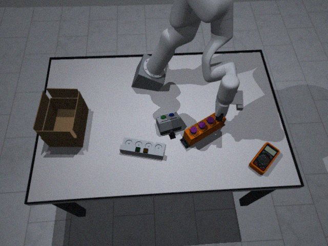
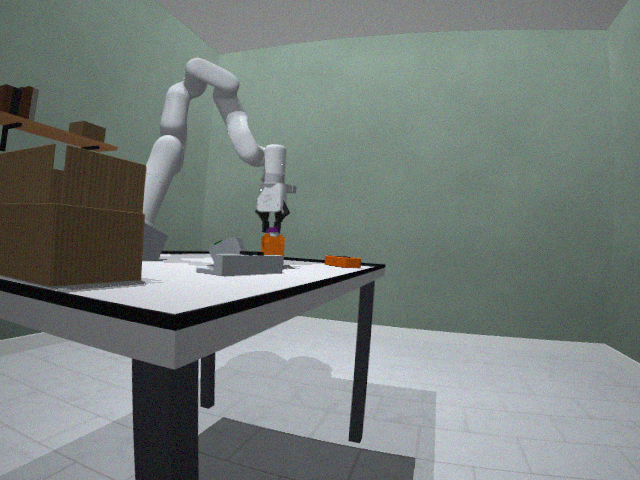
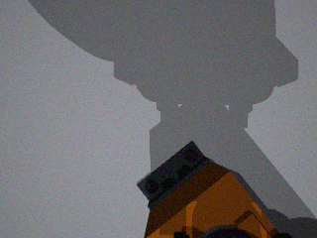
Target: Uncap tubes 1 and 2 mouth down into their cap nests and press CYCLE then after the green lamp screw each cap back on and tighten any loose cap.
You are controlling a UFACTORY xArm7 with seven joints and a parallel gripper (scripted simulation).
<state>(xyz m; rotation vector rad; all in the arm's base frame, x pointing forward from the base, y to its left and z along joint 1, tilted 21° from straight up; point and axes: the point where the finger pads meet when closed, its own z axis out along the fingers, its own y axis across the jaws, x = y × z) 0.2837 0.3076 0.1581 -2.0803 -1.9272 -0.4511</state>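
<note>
My gripper is now 1 cm above the tube 1. Round my hand: blue key (2 cm behind, 24 cm to the right, 6 cm below); purple cap (3 cm ahead, 4 cm to the right, 2 cm below); grey key housing (1 cm ahead, 26 cm to the right, 8 cm below).
</note>
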